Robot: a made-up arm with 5 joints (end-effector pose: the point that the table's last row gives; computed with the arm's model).
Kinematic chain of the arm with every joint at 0, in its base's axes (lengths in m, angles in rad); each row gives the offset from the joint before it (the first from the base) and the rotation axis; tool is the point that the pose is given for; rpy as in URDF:
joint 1: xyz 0.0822 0 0.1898 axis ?
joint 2: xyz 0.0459 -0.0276 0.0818 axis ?
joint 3: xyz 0.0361 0 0.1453 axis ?
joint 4: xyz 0.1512 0 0.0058 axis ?
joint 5: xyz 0.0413 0.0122 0 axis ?
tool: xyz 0 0 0 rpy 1.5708 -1.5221 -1.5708
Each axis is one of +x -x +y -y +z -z.
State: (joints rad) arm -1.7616 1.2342 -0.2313 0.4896 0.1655
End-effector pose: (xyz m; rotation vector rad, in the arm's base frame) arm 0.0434 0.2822 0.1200 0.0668 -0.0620 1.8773
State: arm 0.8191 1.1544 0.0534 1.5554 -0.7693
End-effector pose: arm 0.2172 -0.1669 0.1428 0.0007 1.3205 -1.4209
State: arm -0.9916 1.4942 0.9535 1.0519 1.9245
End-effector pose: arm 0.1183 0.0270 0.1600 1.0528 2.2242 1.6907
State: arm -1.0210 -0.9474 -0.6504 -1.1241 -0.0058
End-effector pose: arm 0.0438 -0.0921 0.5536 -1.0474 1.7563 0.6165
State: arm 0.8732 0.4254 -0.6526 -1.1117 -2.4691
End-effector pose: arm 0.2594 -0.2354 0.4690 -2.2657 2.1044 0.3574
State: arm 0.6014 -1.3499 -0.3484 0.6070 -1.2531
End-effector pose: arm -0.0039 0.0404 0.5245 0.9640 -2.6394 -0.5594
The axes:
joint 1: -z
joint 2: +y
joint 3: +y
joint 4: +y
joint 5: -x

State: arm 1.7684 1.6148 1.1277 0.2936 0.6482
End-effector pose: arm 0.0649 -0.0081 0.1607 1.4243 0.5802 -0.9431
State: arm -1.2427 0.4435 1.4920 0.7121 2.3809
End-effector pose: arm 0.1148 0.0480 0.2244 -0.7490 -1.2362 -2.3634
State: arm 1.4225 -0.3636 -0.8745 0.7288 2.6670
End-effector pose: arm 0.0829 -0.1090 0.5852 -1.9483 0.9402 0.7147
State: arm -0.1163 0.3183 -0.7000 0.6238 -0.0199
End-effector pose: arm 0.3858 0.0200 0.4501 0.1227 -1.3231 0.0405
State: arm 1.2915 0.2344 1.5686 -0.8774 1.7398
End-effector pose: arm 0.0978 -0.1104 0.2231 -0.6473 -0.0516 0.3856
